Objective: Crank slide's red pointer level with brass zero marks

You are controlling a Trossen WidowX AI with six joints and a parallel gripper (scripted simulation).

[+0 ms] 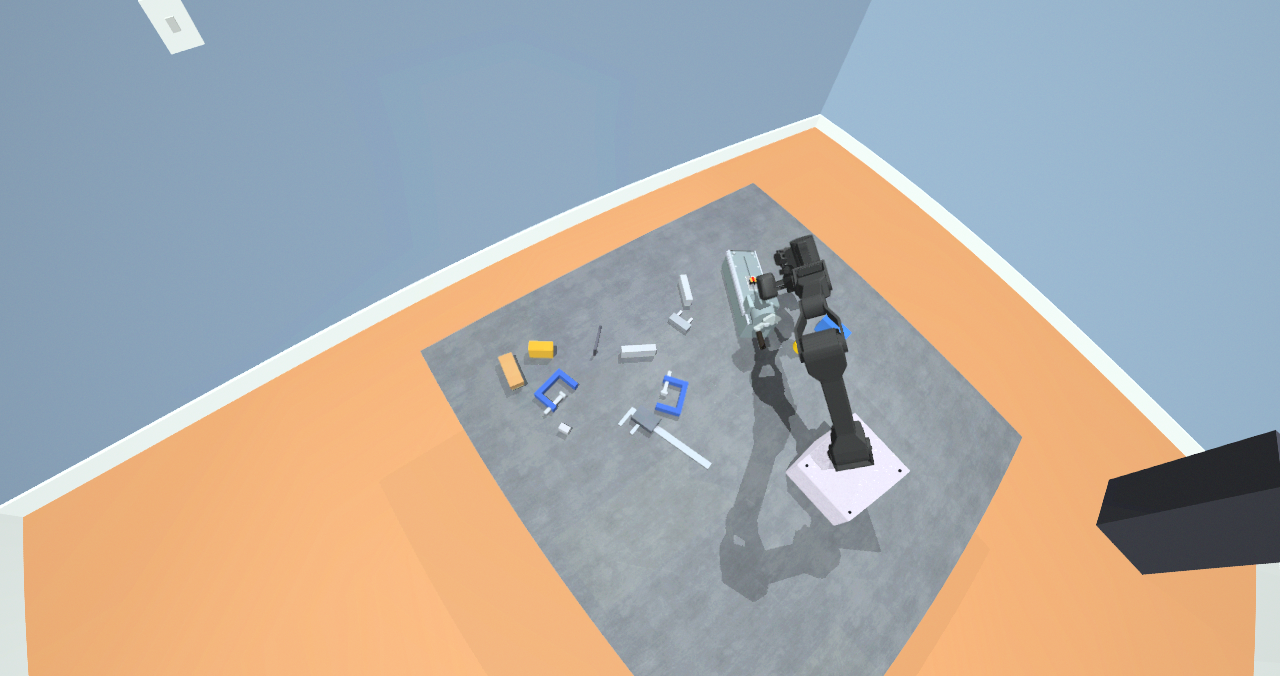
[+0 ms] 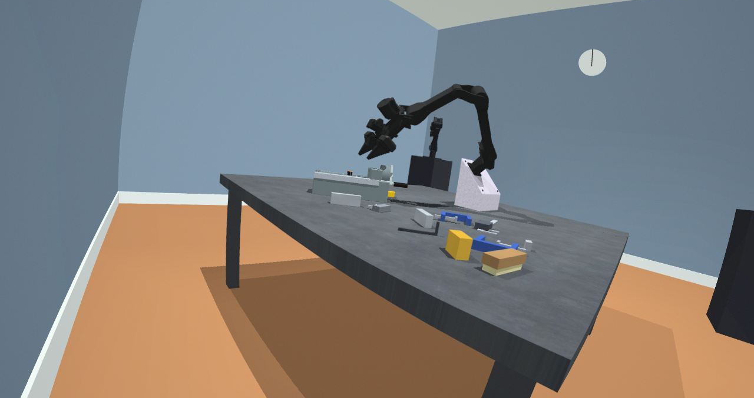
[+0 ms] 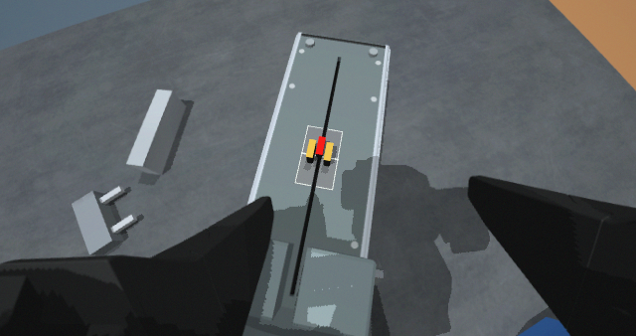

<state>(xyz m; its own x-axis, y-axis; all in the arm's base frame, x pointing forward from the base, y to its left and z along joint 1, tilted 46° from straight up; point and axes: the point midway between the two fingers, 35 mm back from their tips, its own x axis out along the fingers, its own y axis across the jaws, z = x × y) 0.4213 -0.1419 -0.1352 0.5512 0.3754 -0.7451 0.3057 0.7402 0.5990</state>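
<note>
Now: the dark handle 120 mm to the left of my gripper tip, 100 mm behind it and 80 mm below it. Also, from my gripper tip: red pointer: 60 mm below, 50 mm ahead; then blue block: 200 mm behind, 130 mm to the right, 120 mm below; then yellow round piece: 170 mm behind, 140 mm below, 20 mm to the right.
</note>
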